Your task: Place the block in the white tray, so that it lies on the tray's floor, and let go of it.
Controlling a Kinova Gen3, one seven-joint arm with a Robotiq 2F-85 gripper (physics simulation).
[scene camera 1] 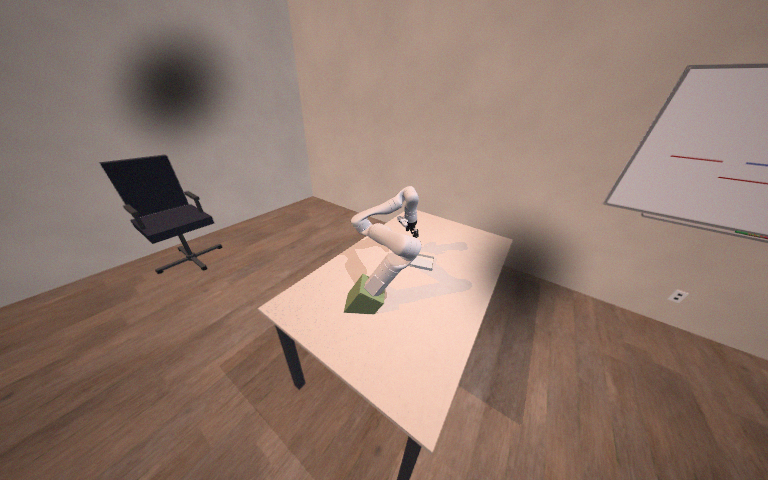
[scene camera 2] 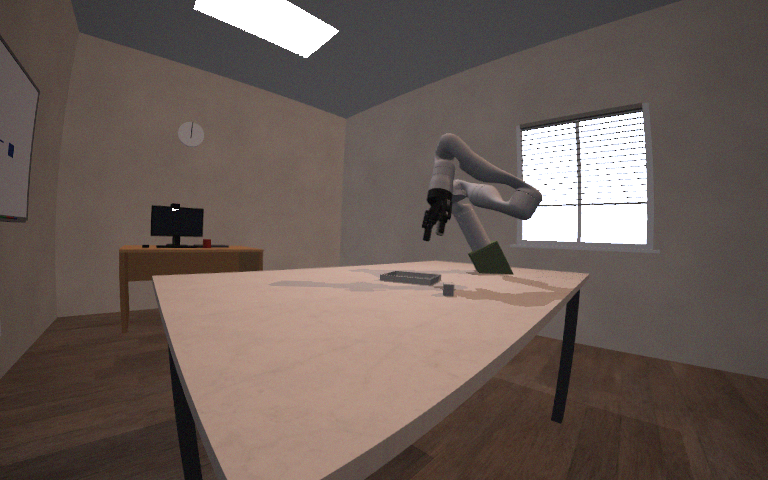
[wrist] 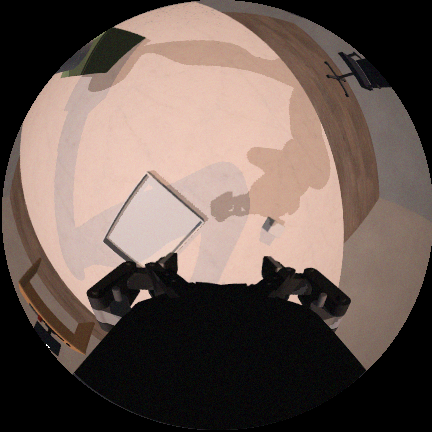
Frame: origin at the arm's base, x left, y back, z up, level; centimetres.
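Where they show: gripper, fingertip midpoint: (scene camera 1: 410, 235) (scene camera 2: 432, 238) (wrist: 219, 264); arm's base, link origin: (scene camera 1: 373, 287) (scene camera 2: 481, 247).
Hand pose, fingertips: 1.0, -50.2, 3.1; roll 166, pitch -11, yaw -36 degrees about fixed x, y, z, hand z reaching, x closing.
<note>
Each offset is from my fingertips to the top centre of the thing, as dx, dy, dz. Level surfaces: height alone.
The small grey block {+9.8, -8.9, -11.3} (scene camera 2: 448, 289) (wrist: 273, 227) sits on the table beside the white tray {-9.9, +5.1, -12.2} (scene camera 1: 423, 262) (scene camera 2: 410, 279) (wrist: 152, 220), apart from it. In the wrist view the block is right of the tray, with one dark face and lighter faces. It cannot be made out in scene camera 1. The tray's floor shows bare in the wrist view, and part of its near edge is hidden behind a finger. My gripper (scene camera 1: 415, 233) (scene camera 2: 433, 235) (wrist: 219, 264) is open and empty, pointing down above the table. In the wrist view the block lies ahead of the right finger.
The arm's green base block (scene camera 1: 364, 297) (scene camera 2: 491, 258) (wrist: 112, 50) stands on the table {dz -14.3} (scene camera 1: 413, 350) (scene camera 2: 339, 350) (wrist: 175, 125). The table edge runs to the right of the block in the wrist view. An office chair (scene camera 1: 172, 223) and a wooden desk (scene camera 2: 192, 263) stand away from the table.
</note>
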